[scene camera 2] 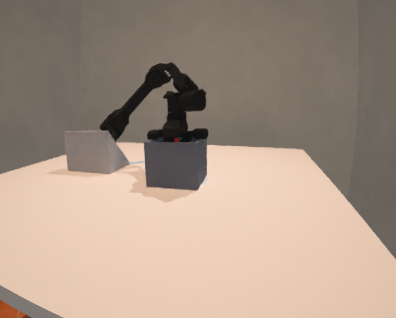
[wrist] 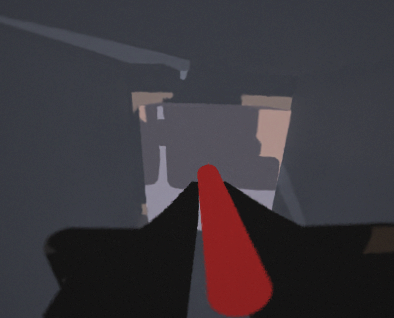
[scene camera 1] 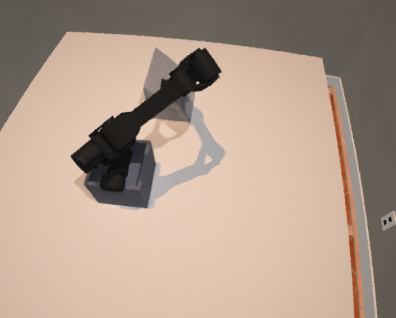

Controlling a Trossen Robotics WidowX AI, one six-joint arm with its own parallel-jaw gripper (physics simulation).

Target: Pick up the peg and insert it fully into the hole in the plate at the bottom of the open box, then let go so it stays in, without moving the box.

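Frame: origin at the arm's base, x ahead, y left, z up, level; centimetres.
Seen in the pictures: gripper, fingertip midpoint: (wrist: 208,188) (scene camera 1: 124,174); arm's base, link origin: (scene camera 2: 105,144).
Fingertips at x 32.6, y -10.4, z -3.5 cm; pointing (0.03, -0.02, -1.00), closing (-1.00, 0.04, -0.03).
Observation:
Pixels of each thing's middle, then the offset from my fingertips to it. Level surfaces: height alone.
- red peg, body centre: (wrist: 216,204) dx -0.1, dy -1.1, dz +3.4 cm
- plate, body centre: (wrist: 209,164) (scene camera 1: 125,178) dx -0.3, dy -0.4, dz -3.1 cm
- open dark blue-grey box, body centre: (wrist: 212,185) (scene camera 1: 123,173) (scene camera 2: 177,160) dx -0.3, dy -0.4, dz +0.3 cm
- table, surface height: dz -6.6 cm
The red peg (wrist: 225,240) is held between the dark fingers of my gripper (wrist: 208,188), which is shut on it. The peg's far end points down at the plate (wrist: 200,135) at the bottom of the box. A bit of the red peg (scene camera 2: 176,140) shows just above the box rim in the scene camera 2 view. The open dark blue-grey box (scene camera 1: 150,175) (scene camera 2: 175,165) stands on the table, with my gripper reaching down into its opening. The hole does not show in the wrist view, and whether the peg's tip touches the plate cannot be told.
A grey wedge-shaped block (scene camera 1: 156,70) (scene camera 2: 87,151) stands on the table (scene camera 1: 225,240) (scene camera 2: 225,240) near the arm's base. The box walls rise close around my fingers on all sides. An orange and grey structure (scene camera 1: 345,180) runs beyond the table's right edge in the scene camera 1 view.

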